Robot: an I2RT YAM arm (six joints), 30 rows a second.
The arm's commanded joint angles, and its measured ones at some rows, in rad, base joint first. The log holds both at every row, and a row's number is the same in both.
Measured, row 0: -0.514, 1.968, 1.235, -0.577, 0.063, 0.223
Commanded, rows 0 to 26: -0.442, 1.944, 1.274, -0.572, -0.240, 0.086; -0.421, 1.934, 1.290, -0.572, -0.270, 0.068; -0.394, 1.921, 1.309, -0.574, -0.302, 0.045; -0.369, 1.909, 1.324, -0.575, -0.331, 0.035; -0.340, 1.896, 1.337, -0.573, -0.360, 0.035; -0.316, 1.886, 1.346, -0.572, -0.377, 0.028; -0.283, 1.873, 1.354, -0.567, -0.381, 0.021; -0.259, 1.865, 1.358, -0.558, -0.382, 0.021; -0.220, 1.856, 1.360, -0.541, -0.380, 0.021; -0.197, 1.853, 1.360, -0.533, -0.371, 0.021; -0.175, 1.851, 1.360, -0.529, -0.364, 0.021; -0.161, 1.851, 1.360, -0.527, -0.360, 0.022; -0.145, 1.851, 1.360, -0.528, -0.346, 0.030; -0.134, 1.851, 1.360, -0.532, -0.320, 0.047; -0.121, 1.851, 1.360, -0.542, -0.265, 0.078; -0.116, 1.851, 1.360, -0.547, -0.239, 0.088; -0.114, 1.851, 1.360, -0.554, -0.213, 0.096; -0.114, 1.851, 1.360, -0.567, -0.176, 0.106; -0.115, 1.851, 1.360, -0.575, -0.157, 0.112; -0.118, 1.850, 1.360, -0.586, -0.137, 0.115; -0.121, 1.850, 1.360, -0.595, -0.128, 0.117; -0.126, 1.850, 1.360, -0.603, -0.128, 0.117; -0.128, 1.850, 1.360, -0.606, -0.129, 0.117; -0.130, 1.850, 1.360, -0.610, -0.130, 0.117; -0.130, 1.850, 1.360, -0.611, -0.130, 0.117; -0.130, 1.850, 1.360, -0.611, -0.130, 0.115; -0.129, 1.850, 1.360, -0.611, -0.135, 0.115
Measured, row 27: -0.126, 1.858, 1.353, -0.609, -0.160, 0.100
